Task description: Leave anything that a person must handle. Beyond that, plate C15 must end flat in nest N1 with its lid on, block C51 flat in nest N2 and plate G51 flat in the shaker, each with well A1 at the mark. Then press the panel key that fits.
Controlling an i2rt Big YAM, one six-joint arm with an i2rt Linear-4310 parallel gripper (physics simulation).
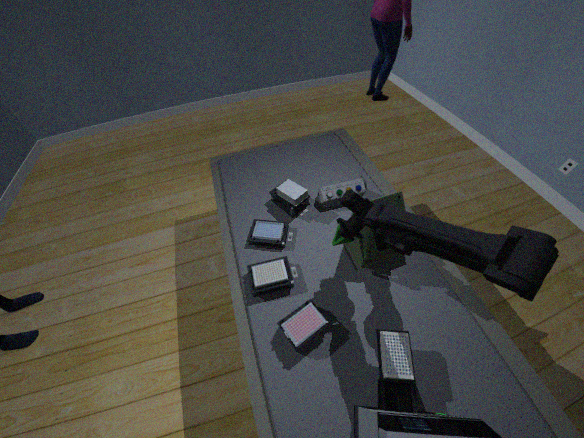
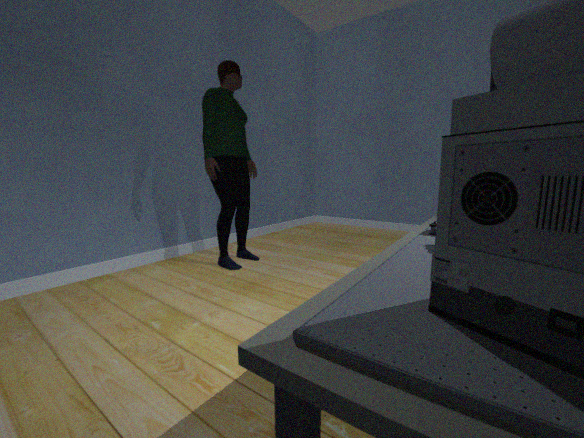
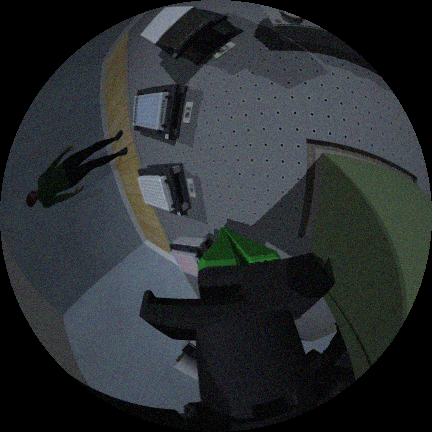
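My gripper (image 1: 336, 242) (image 3: 222, 231) is shut and empty, its green fingertips together beside the dark green box-like body (image 1: 391, 247) (image 3: 370, 225). A white-topped item (image 1: 292, 190) (image 3: 166, 23) sits on a dark nest at the far left. Nearer come a blue-welled plate (image 1: 269, 230) (image 3: 150, 111) and a cream-welled plate (image 1: 270, 274) (image 3: 156, 192), each on a dark nest. A pink-welled plate (image 1: 304, 324) (image 3: 187, 263) sits turned on a dark base. A pale plate (image 1: 396, 354) lies on a carriage. Labels and A1 marks are unreadable; which unit is the shaker is unclear.
The key panel (image 1: 327, 201) (image 3: 285, 39) stands beyond my gripper. A large instrument (image 1: 367, 422) (image 2: 500, 165) stands at the table's near end. A person in pink (image 1: 387, 37) stands past the table. A person in green (image 2: 225, 125) (image 3: 52, 185) stands near a wall.
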